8 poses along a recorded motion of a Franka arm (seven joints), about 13 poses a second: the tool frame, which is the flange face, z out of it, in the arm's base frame.
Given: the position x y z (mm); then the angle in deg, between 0 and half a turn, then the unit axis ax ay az.
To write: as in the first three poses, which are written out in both.
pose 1, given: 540.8 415.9 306.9 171.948 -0.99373 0.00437 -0.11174
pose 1, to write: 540.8 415.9 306.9 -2.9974 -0.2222 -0.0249
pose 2, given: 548.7 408.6 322.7 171.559 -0.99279 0.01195 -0.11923
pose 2, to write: 548.7 408.6 322.7 -2.9882 -0.2359 -0.0423
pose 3, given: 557.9 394.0 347.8 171.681 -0.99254 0.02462 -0.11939
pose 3, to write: 557.9 394.0 347.8 -2.9873 -0.2343 -0.0678
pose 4, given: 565.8 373.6 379.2 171.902 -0.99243 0.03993 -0.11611
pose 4, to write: 565.8 373.6 379.2 -2.9881 -0.2256 -0.0978
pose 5, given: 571.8 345.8 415.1 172.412 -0.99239 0.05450 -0.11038
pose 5, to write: 571.8 345.8 415.1 -2.9948 -0.2125 -0.1254
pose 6, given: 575.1 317.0 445.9 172.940 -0.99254 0.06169 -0.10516
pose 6, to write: 575.1 317.0 445.9 -3.0034 -0.2017 -0.1382
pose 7, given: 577.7 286.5 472.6 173.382 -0.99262 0.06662 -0.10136
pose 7, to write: 577.7 286.5 472.6 -3.0109 -0.1941 -0.1468
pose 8, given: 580.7 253.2 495.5 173.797 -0.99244 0.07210 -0.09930
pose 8, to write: 580.7 253.2 495.5 -3.0175 -0.1899 -0.1569
